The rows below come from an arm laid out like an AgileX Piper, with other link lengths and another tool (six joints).
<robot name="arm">
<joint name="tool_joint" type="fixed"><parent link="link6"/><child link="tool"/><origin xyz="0.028 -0.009 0.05" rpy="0 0.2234 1.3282"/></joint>
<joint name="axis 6" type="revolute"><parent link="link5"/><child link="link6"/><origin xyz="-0.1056 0 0" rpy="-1.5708 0 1.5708"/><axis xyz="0 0 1"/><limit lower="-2.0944" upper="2.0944"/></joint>
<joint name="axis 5" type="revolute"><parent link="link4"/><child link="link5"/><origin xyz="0 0 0" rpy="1.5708 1.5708 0"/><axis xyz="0 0 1"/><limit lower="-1.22" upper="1.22"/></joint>
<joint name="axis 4" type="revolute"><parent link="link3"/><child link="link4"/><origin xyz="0.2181 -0.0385 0" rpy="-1.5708 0 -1.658"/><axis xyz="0 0 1"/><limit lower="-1.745" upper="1.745"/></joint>
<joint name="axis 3" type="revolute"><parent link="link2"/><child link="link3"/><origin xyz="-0.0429 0.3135 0" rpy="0 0 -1.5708"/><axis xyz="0 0 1"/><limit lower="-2.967" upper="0"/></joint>
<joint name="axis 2" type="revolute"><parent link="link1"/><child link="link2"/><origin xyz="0 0 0" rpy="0 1.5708 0"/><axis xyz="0 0 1"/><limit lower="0" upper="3.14"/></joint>
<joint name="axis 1" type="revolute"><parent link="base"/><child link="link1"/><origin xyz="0 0 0.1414" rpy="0 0 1.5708"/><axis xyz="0 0 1"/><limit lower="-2.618" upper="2.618"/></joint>
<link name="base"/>
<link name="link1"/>
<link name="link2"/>
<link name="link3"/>
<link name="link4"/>
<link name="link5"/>
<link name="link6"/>
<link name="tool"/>
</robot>
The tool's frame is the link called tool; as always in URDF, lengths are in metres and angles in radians.
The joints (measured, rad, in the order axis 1, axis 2, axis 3, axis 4, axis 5, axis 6), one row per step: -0.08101, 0.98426, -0.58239, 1.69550, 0.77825, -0.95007; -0.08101, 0.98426, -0.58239, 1.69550, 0.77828, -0.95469; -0.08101, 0.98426, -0.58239, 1.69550, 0.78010, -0.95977; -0.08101, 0.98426, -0.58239, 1.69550, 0.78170, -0.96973; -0.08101, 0.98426, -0.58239, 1.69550, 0.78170, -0.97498; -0.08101, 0.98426, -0.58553, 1.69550, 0.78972, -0.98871; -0.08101, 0.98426, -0.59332, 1.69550, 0.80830, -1.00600; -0.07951, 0.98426, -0.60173, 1.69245, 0.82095, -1.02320; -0.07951, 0.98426, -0.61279, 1.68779, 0.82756, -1.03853; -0.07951, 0.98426, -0.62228, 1.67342, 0.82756, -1.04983; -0.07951, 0.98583, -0.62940, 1.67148, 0.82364, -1.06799; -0.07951, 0.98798, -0.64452, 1.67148, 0.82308, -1.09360; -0.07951, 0.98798, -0.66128, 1.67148, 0.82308, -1.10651
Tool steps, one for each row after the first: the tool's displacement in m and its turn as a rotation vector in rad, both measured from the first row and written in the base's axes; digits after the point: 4 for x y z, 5 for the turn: -0.0001, 0.0001, 0.0001, -0.00349, -0.00295, 0.00066; -0.0003, 0.0004, 0.0002, -0.00680, -0.00646, 0.00308; -0.0006, 0.0008, 0.0005, -0.01387, -0.01307, 0.00595; -0.0006, 0.0009, 0.0006, -0.01784, -0.01642, 0.00666; -0.0014, 0.0022, 0.0022, -0.02605, -0.02963, 0.01603; -0.0029, 0.0047, 0.0060, -0.03411, -0.05162, 0.03561; -0.0042, 0.0070, 0.0093, -0.04676, -0.07311, 0.05198; -0.0048, 0.0082, 0.0131, -0.06173, -0.09486, 0.06133; -0.0050, 0.0091, 0.0149, -0.08472, -0.11033, 0.06712; -0.0044, 0.0090, 0.0169, -0.10191, -0.12688, 0.06609; -0.0038, 0.0094, 0.0218, -0.12267, -0.15644, 0.06800; -0.0036, 0.0096, 0.0276, -0.13424, -0.18153, 0.06854
